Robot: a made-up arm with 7 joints. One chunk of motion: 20 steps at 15 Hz.
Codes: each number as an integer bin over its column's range. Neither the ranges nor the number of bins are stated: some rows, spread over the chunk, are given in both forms.
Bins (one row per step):
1: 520 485 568 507 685 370
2: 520 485 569 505 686 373
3: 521 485 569 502 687 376
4: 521 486 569 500 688 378
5: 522 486 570 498 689 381
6: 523 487 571 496 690 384
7: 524 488 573 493 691 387
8: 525 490 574 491 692 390
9: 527 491 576 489 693 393
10: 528 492 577 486 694 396
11: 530 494 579 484 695 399
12: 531 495 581 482 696 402
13: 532 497 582 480 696 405
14: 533 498 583 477 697 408
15: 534 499 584 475 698 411
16: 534 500 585 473 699 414
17: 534 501 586 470 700 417
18: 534 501 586 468 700 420
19: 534 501 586 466 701 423
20: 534 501 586 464 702 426
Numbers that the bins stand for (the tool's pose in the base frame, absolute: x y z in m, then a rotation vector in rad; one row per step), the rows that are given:
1: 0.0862 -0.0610 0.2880 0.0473 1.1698 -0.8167
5: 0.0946 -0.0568 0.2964 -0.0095 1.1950 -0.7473
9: 0.1156 -0.0357 0.3216 -0.0662 1.2203 -0.6716
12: 0.1324 -0.0189 0.3426 -0.1104 1.2392 -0.6149
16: 0.1450 0.0021 0.3595 -0.1671 1.2581 -0.5392
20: 0.1450 0.0063 0.3637 -0.2239 1.2770 -0.4635
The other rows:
2: 0.0862 -0.0610 0.2922 0.0347 1.1761 -0.7977
3: 0.0904 -0.0610 0.2922 0.0158 1.1824 -0.7788
4: 0.0904 -0.0568 0.2922 0.0032 1.1887 -0.7662
6: 0.0988 -0.0526 0.3006 -0.0221 1.2014 -0.7284
7: 0.1030 -0.0483 0.3090 -0.0410 1.2077 -0.7095
8: 0.1072 -0.0399 0.3132 -0.0536 1.2140 -0.6905
10: 0.1198 -0.0315 0.3258 -0.0851 1.2266 -0.6527
11: 0.1282 -0.0231 0.3342 -0.0977 1.2329 -0.6338
13: 0.1366 -0.0105 0.3468 -0.1230 1.2392 -0.5959
14: 0.1408 -0.0063 0.3511 -0.1419 1.2455 -0.5770
15: 0.1450 -0.0021 0.3553 -0.1545 1.2518 -0.5581
17: 0.1450 0.0063 0.3637 -0.1860 1.2644 -0.5203
18: 0.1450 0.0063 0.3637 -0.1986 1.2644 -0.5014
19: 0.1450 0.0063 0.3637 -0.2113 1.2707 -0.4824

